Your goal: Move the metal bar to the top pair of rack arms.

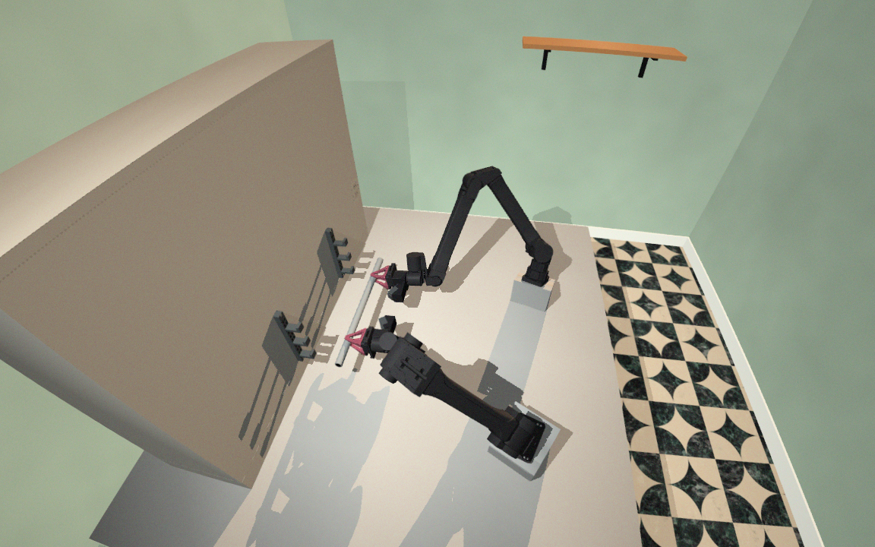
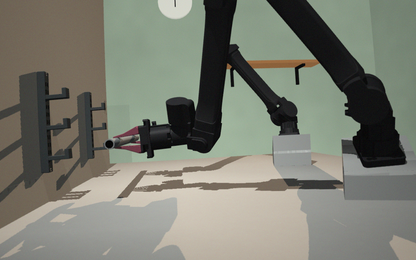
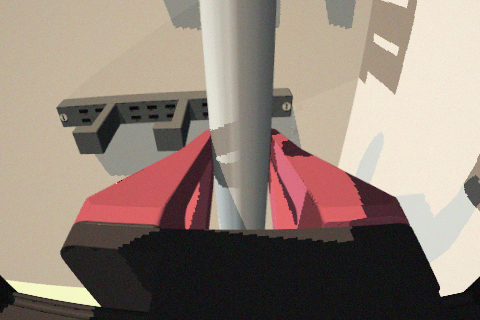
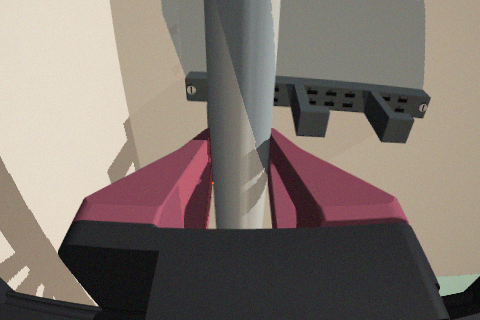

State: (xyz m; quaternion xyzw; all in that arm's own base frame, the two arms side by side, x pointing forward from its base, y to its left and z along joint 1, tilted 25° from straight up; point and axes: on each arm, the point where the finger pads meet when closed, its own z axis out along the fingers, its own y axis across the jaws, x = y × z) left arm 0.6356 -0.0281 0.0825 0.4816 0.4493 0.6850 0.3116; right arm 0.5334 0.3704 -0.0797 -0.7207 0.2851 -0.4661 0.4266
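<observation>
My left gripper is now 150 mm to the left of the grey metal bar and 10 mm short of it. From my left hand the other things lie so: tall tan wall panel (330 mm ahead, 310 mm above, 100 mm to the right).
The grey metal bar lies 150 mm to the left of my right hand and 10 mm behind it. From my right hand the other things lie so: tall tan wall panel 320 mm ahead, 300 mm above, 200 mm to the left.
</observation>
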